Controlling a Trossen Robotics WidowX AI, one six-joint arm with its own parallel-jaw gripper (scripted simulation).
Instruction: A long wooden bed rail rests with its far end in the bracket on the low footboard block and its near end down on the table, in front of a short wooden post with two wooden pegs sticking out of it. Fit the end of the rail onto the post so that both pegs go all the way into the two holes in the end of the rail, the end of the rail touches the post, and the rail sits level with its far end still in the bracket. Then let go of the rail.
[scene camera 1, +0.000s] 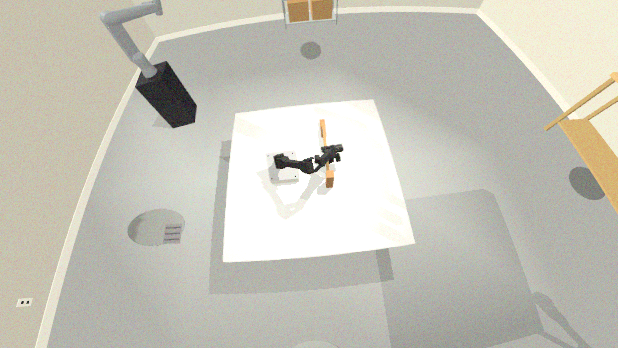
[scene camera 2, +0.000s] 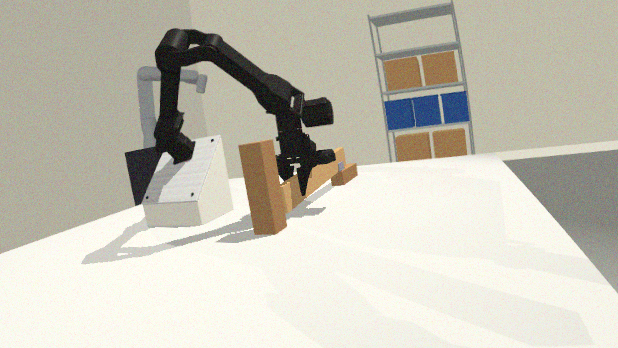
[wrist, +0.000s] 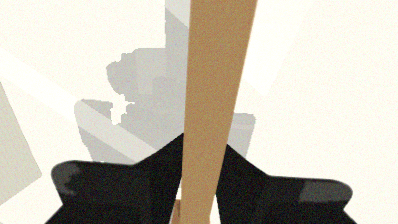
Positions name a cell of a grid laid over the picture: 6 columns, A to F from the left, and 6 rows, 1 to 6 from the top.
In view: my gripper (scene camera 2: C4) and a wooden rail (scene camera 2: C4).
The wooden rail also shows in the wrist view (wrist: D2). My gripper is seen too in the wrist view (wrist: D4).
